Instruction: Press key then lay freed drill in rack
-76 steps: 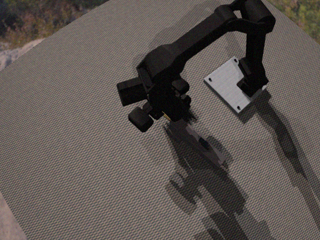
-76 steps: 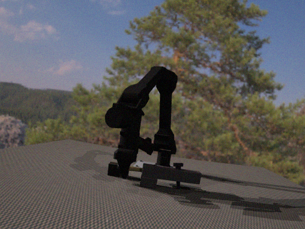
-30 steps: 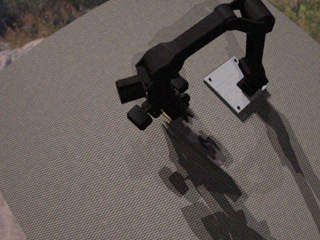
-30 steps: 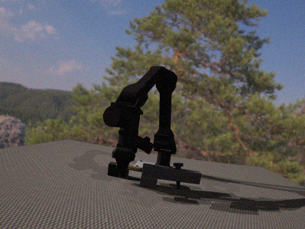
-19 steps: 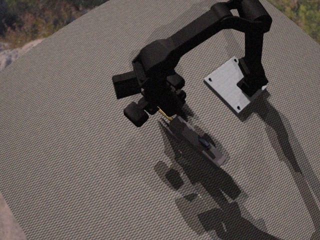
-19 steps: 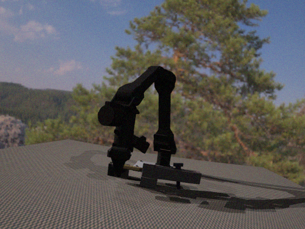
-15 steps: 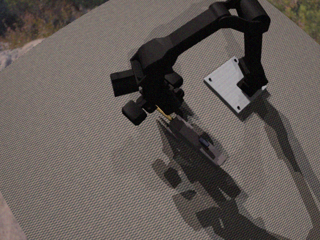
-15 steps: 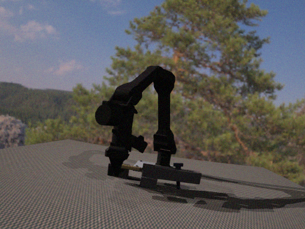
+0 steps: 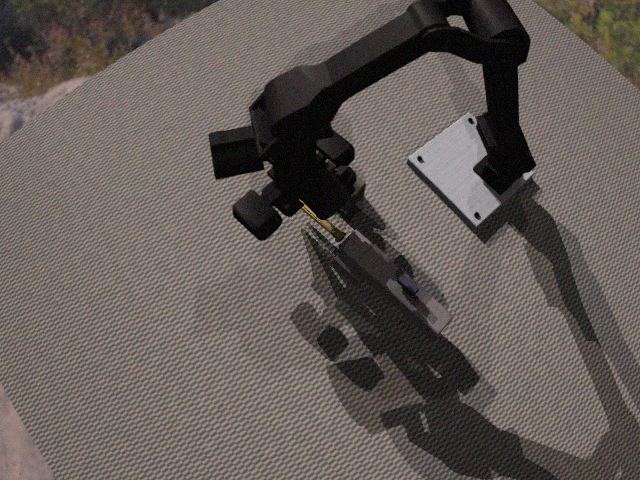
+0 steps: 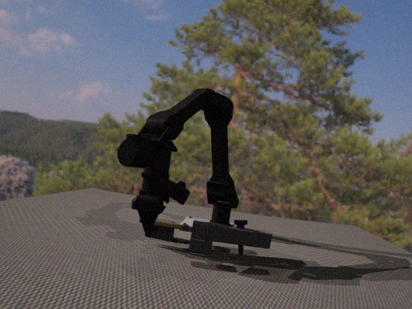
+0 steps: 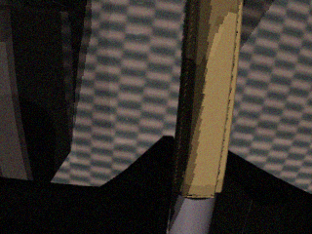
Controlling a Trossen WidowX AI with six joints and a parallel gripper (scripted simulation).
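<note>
Now: gripper tip 40 mm to the right of the yellow drill and 30 mm below it. From my gripper tip the other things lie so: dark key: 20 mm behind, 210 mm to the left, 30 mm above; then dark grey block: 10 mm behind, 180 mm to the left, 20 mm above.
</note>
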